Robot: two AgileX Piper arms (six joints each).
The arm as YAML. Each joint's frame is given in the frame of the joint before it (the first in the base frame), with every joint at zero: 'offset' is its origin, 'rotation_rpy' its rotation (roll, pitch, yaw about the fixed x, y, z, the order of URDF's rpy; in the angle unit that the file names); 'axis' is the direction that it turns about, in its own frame. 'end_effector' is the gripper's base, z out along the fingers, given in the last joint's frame.
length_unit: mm
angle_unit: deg
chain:
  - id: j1
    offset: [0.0, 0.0, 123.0]
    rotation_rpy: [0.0, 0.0, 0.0]
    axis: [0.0, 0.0, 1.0]
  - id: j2
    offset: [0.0, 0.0, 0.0]
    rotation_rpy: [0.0, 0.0, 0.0]
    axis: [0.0, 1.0, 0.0]
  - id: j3
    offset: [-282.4, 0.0, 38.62]
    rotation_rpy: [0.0, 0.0, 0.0]
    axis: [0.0, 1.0, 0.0]
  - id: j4
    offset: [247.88, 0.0, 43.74]
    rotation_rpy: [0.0, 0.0, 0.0]
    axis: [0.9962, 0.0, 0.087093]
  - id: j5
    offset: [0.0, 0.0, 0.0]
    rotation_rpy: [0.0, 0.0, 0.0]
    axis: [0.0, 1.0, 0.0]
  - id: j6
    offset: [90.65, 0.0, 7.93]
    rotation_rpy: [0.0, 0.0, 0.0]
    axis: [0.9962, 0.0, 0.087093]
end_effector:
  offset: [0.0, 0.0, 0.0]
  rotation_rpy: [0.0, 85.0, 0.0]
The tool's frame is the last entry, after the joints.
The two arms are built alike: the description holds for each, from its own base.
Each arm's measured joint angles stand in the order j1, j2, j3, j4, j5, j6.
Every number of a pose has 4 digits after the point. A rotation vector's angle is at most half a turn.
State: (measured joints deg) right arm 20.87 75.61 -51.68 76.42 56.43 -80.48; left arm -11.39 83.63 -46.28 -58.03 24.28 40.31
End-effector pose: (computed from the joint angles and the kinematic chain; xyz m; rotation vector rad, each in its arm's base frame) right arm 0.2105 0.1591 0.3124 -1.1058 1.8165 1.1113; left arm 0.2781 -0.0884 0.2312 0.0935 2.3981 -0.6437
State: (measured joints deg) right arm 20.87 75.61 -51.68 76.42 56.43 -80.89; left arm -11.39 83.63 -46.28 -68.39 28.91 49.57
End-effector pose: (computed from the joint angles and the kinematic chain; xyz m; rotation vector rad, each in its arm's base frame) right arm 0.2105 0.1591 0.3124 -1.1115 1.8112 1.1072; left arm 0.2755 -0.0972 0.2360 0.1414 2.3604 -0.7805
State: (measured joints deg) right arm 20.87 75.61 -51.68 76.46 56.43 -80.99; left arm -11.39 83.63 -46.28 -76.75 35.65 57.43
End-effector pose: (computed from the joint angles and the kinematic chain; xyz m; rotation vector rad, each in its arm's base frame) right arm 0.2105 0.1591 0.3125 -1.1122 1.8097 1.1067; left arm 0.2708 -0.1072 0.2425 0.2195 2.3083 -0.9410
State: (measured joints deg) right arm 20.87 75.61 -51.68 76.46 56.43 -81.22; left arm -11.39 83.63 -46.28 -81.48 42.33 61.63
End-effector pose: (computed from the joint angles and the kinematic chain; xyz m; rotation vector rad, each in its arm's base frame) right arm 0.2105 0.1591 0.3125 -1.1153 1.8067 1.1043; left arm 0.2651 -0.1152 0.2487 0.2901 2.2607 -1.0856
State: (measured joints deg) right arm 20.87 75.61 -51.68 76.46 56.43 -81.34; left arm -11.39 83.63 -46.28 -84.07 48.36 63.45
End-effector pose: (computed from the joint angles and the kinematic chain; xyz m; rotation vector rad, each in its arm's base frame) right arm 0.2105 0.1591 0.3125 -1.1170 1.8052 1.1031; left arm 0.2591 -0.1212 0.2540 0.3465 2.2231 -1.2123
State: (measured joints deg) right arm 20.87 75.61 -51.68 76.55 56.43 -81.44; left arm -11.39 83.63 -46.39 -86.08 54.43 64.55
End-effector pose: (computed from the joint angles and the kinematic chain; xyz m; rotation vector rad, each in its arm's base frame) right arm 0.2105 0.1592 0.3126 -1.1168 1.8035 1.1033; left arm 0.2530 -0.1263 0.2602 0.4019 2.1806 -1.3379
